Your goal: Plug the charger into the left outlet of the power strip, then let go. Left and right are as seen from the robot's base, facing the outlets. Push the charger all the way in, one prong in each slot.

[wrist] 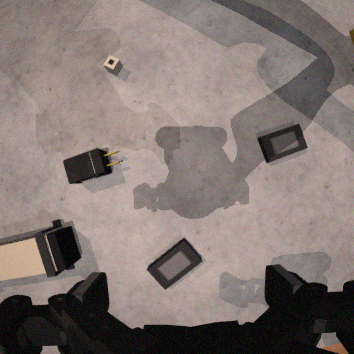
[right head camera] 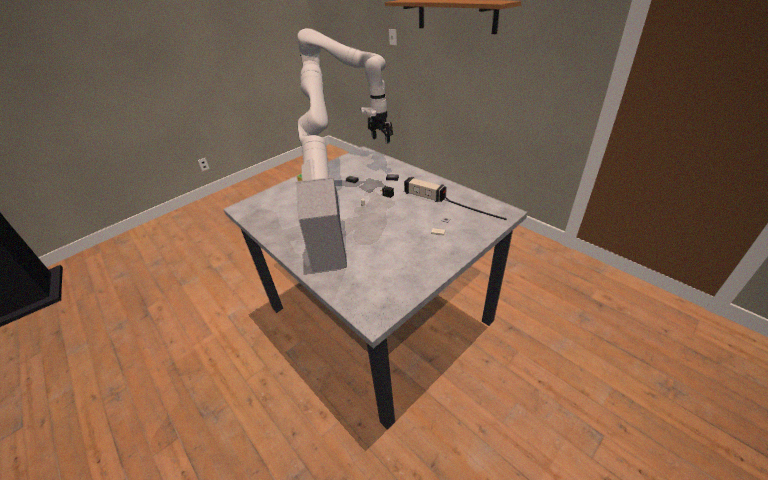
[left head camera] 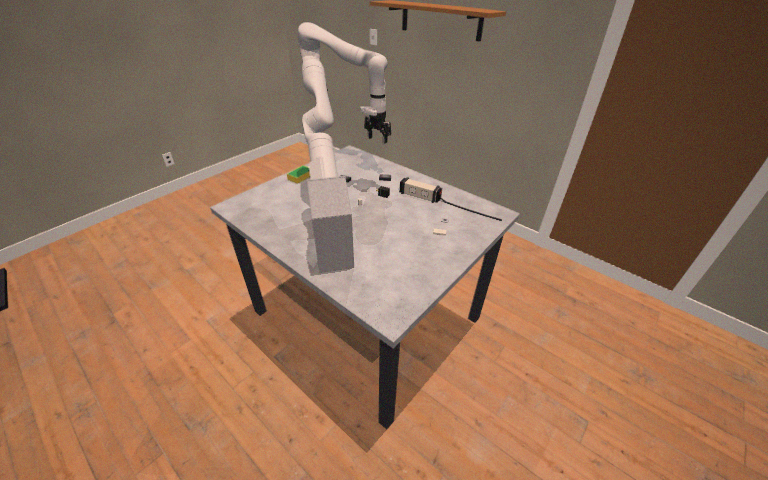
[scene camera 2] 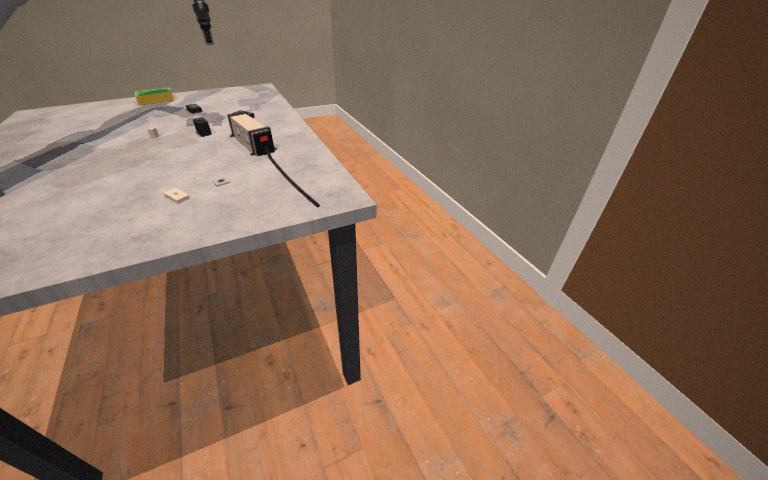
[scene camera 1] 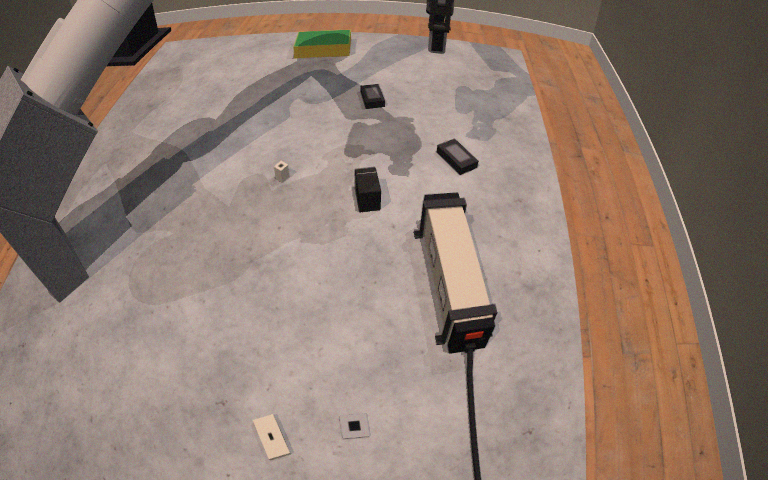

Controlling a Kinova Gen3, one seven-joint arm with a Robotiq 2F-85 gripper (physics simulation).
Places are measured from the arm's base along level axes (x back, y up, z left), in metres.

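Where they show: gripper, fingertip midpoint: [wrist: 186, 287] [right head camera: 381, 141] [left head camera: 377, 140] [scene camera 2: 209, 42] [scene camera 1: 436, 37]; arm's base, origin of the base link: [right head camera: 317, 187] [left head camera: 326, 186] [scene camera 1: 52, 97].
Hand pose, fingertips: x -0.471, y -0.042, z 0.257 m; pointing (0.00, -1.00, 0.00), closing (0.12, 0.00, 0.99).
Observation:
Things, the pixels of their top centre, and the offset from my fingertips. "*": a spot on its surface instead.
- charger, middle of its top: [wrist: 88, 163] [scene camera 1: 366, 175] [scene camera 2: 199, 119] [right head camera: 386, 187] [left head camera: 382, 187] dx +0.068, dy -0.181, dz -0.114 m
- power strip, middle of its top: [scene camera 1: 459, 253] [scene camera 2: 247, 120] [right head camera: 425, 183] [left head camera: 421, 184] dx -0.071, dy -0.161, dz -0.235 m
- small cream block, middle of its top: [wrist: 110, 61] [scene camera 1: 280, 165] [scene camera 2: 151, 128] dx +0.201, dy -0.196, dz -0.106 m
- yellow block, middle of its top: [scene camera 1: 322, 37] [scene camera 2: 153, 91] [left head camera: 300, 171] dx +0.269, dy -0.189, dz +0.302 m
- cream plate, middle of its top: [scene camera 1: 270, 436] [scene camera 2: 176, 193] dx +0.090, dy -0.213, dz -0.495 m
- grey square, surface spot: [scene camera 1: 353, 425] * dx +0.005, dy -0.219, dz -0.452 m
- strip's cord, surface spot: [scene camera 1: 472, 407] * dx -0.122, dy -0.215, dz -0.405 m
The charger [left head camera: 384, 191] [right head camera: 387, 191] [scene camera 1: 367, 190] [scene camera 2: 201, 126] [wrist: 88, 165] is a black block lying on the table, its two brass prongs showing in the wrist view, pointing away from the power strip's end. The power strip [left head camera: 419, 189] [right head camera: 424, 189] [scene camera 1: 457, 254] [scene camera 2: 246, 129] [wrist: 21, 258] is a long cream box with black end caps. Its two outlets face the robot's base side; their slots are too small to make out. My gripper [left head camera: 377, 139] [right head camera: 381, 138] [scene camera 1: 436, 49] [scene camera 2: 208, 41] [wrist: 186, 287] is open and empty, high above the table, beyond the charger and the strip.
Two flat black boxes [scene camera 1: 372, 95] [scene camera 1: 457, 155] lie near the charger. A small cream block [scene camera 1: 281, 171] stands towards the base. A green and yellow block [scene camera 1: 322, 45] is at the far edge. A cream plate [scene camera 1: 271, 436], a grey square [scene camera 1: 353, 425] and the strip's cord [scene camera 1: 472, 407] lie at the near side.

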